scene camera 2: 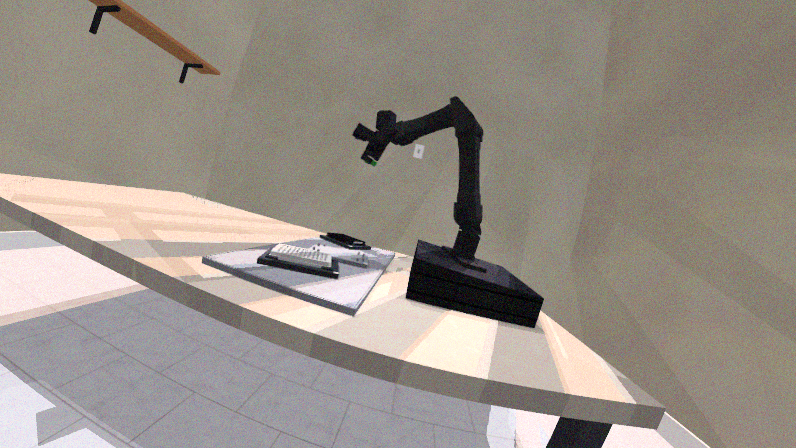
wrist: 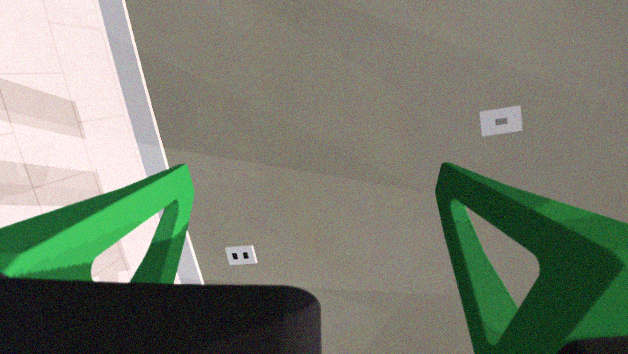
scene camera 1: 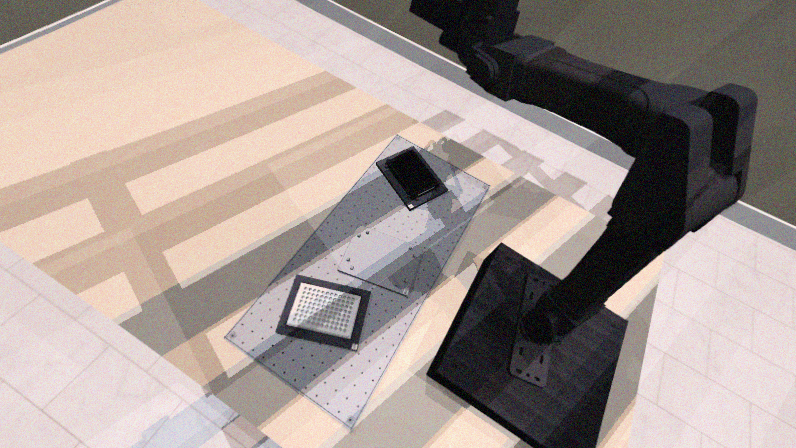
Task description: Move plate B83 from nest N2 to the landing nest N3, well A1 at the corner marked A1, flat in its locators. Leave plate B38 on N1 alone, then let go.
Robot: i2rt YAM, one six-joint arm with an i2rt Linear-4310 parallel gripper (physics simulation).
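Observation:
A white well plate (scene camera 1: pixel 324 308) sits in a black nest at the near end of the grey perforated board (scene camera 1: pixel 364 271). A black plate (scene camera 1: pixel 413 175) sits in a nest at the far end. Between them lies an empty clear landing nest (scene camera 1: pixel 388 258). I cannot read any labels. The plates also show in scene camera 2, white (scene camera 2: pixel 299 255) and black (scene camera 2: pixel 346 240). My gripper (scene camera 2: pixel 371 157) is high above the board, well apart from both plates. In the wrist view its green fingers (wrist: pixel 312 232) are spread wide and empty, facing the wall.
The arm's black base (scene camera 1: pixel 524 342) stands right of the board. The wrist view shows wall outlets (wrist: pixel 240 256) and floor tiles. A wooden shelf (scene camera 2: pixel 146 31) hangs on the wall far left.

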